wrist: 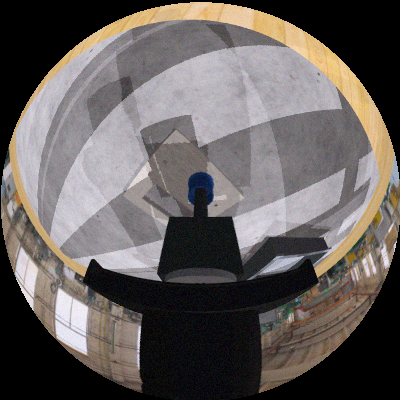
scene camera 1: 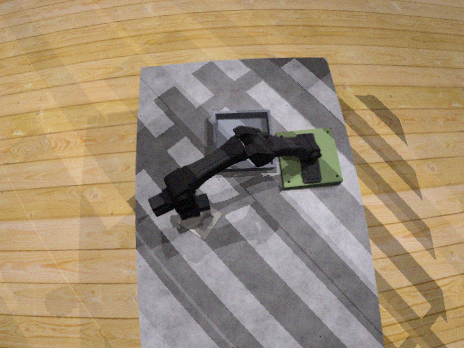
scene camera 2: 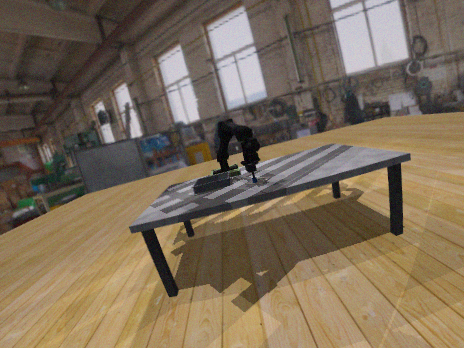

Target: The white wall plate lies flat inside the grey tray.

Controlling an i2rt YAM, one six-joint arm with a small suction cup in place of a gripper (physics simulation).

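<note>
The white wall plate (scene camera 1: 206, 225) (wrist: 175, 163) lies on the striped table near its left edge, in shadow and partly hidden under my wrist in the overhead view. My blue suction cup (wrist: 200, 183) (scene camera 2: 254, 179) sits down on the plate's surface near its edge, with suction on. The grey tray (scene camera 1: 241, 114) (scene camera 2: 210, 183) (wrist: 287, 246) stands behind the arm's elbow, apart from the plate. It is an open shallow box, and no plate shows inside it.
The arm's green base plate (scene camera 1: 329, 146) (scene camera 2: 235, 171) is fixed to the right of the tray. The arm reaches across the tray's front edge. The table (scene camera 1: 300, 259) stands on a wooden floor, and its left edge is close to the plate.
</note>
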